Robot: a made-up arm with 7 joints.
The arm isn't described. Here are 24 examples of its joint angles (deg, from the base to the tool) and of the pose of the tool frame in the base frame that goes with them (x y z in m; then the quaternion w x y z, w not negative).
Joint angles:
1: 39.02 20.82 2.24 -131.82 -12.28 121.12 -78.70
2: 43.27 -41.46 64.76 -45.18 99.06 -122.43 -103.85
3: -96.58 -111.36 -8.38 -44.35 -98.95 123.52 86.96
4: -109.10 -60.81 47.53 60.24 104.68 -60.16 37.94
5: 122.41 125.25 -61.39 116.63 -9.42 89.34 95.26
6: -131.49 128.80 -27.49 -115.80 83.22 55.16 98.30
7: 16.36 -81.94 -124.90 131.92 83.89 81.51 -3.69
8: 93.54 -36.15 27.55 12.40 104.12 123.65 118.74
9: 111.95 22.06 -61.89 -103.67 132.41 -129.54 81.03
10: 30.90 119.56 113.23 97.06 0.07 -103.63 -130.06
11: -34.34 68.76 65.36 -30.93 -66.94 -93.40 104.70
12: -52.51 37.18 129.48 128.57 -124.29 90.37 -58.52
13: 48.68 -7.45 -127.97 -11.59 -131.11 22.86 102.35
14: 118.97 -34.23 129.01 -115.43 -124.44 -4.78 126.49
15: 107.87 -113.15 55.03 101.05 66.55 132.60 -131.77
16: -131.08 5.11 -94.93 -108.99 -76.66 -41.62 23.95
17: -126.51 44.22 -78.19 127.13 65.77 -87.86 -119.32
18: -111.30 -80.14 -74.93 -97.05 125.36 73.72 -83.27
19: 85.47 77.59 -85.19 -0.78 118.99 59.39 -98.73
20: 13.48 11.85 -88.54 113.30 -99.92 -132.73 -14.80
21: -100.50 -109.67 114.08 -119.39 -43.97 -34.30 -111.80
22: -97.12 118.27 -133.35 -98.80 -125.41 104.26 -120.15
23: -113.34 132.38 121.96 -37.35 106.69 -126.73 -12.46
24: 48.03 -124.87 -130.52 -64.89 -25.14 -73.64 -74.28
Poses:
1: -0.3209 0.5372 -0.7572 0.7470 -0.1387 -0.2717 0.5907
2: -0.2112 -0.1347 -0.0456 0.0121 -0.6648 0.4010 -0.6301
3: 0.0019 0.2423 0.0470 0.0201 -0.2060 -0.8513 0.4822
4: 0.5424 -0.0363 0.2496 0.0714 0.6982 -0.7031 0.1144
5: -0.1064 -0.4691 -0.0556 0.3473 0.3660 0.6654 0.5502
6: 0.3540 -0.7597 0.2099 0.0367 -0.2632 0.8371 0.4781
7: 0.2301 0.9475 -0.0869 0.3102 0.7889 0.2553 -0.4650
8: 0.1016 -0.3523 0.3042 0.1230 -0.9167 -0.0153 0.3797
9: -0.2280 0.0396 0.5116 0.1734 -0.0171 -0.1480 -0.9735
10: -0.1085 -0.6184 0.2508 0.5307 -0.2751 -0.1387 -0.7896
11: 0.1842 0.3584 0.1700 0.6993 0.6796 -0.2193 -0.0313
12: 0.2681 -0.4449 -0.0575 0.1924 0.7176 -0.6683 0.0382
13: 0.0571 -0.3128 0.1494 0.4469 -0.0268 -0.6043 -0.6591
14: -0.8617 -0.0701 -0.1295 0.1748 0.3105 -0.1323 0.9249
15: 0.0918 0.9079 0.5952 0.0301 0.5949 0.7894 -0.1482
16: 0.6736 -0.3535 -0.0530 0.4446 -0.1778 -0.5936 -0.6468
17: 0.6971 -0.3132 0.1890 0.8691 0.1113 0.0429 -0.4801
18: 0.5502 0.1145 -0.7538 0.6624 0.2030 -0.1173 -0.7115
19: 0.2175 0.4903 -0.0316 0.4482 0.5534 0.4546 -0.5350
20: 0.2049 -0.0391 -0.7650 0.7068 0.4900 0.0215 -0.5097
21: 0.1145 0.1224 0.3929 0.3456 -0.7292 0.0725 -0.5861
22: -0.0087 0.2187 -0.2161 0.1213 -0.6568 -0.7405 0.0740
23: -0.1490 0.1588 -0.1386 0.5100 -0.4006 0.4333 0.6258
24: -0.3239 0.2252 -0.1546 0.7858 0.1234 0.2050 -0.5703
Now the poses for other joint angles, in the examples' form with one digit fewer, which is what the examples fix.
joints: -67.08 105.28 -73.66 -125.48 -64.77 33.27 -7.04
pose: 0.014 -0.140 -0.162 0.368 0.918 0.052 0.141
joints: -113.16 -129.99 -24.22 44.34 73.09 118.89 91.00
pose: 0.455 0.213 0.459 0.281 0.672 -0.535 -0.429
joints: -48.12 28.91 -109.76 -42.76 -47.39 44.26 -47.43
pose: 0.125 0.205 -0.318 0.596 -0.491 -0.510 0.379
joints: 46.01 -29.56 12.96 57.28 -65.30 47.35 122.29
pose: -0.503 0.173 -0.124 0.540 0.622 -0.384 0.417
